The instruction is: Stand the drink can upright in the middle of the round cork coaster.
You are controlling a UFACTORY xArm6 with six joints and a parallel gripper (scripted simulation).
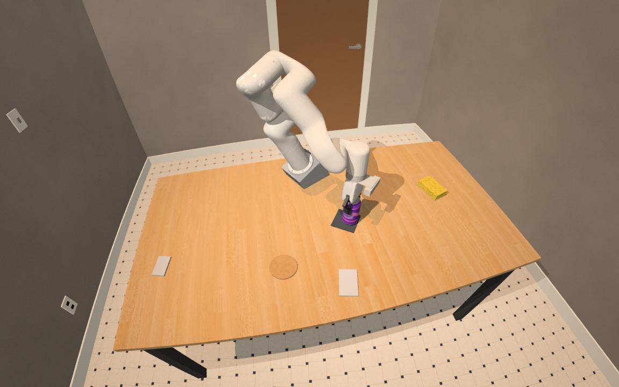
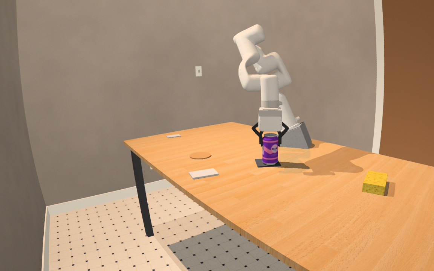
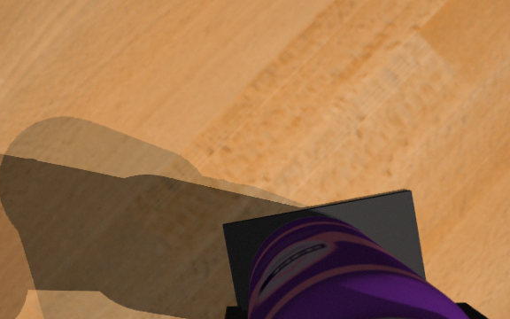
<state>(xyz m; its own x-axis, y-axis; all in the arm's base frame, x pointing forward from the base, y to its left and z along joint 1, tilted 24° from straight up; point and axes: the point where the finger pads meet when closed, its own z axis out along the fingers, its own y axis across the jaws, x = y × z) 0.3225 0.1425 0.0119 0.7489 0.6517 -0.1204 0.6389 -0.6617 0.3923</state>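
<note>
Now: hand 2 cm to the left of the dark square coaster and 9 cm above it. From my hand the other things lie so: yellow sponge: 6 cm behind, 47 cm to the left, 8 cm below; then round cork coaster: 15 cm ahead, 32 cm to the right, 9 cm below; then purple drink can: 3 cm below.
</note>
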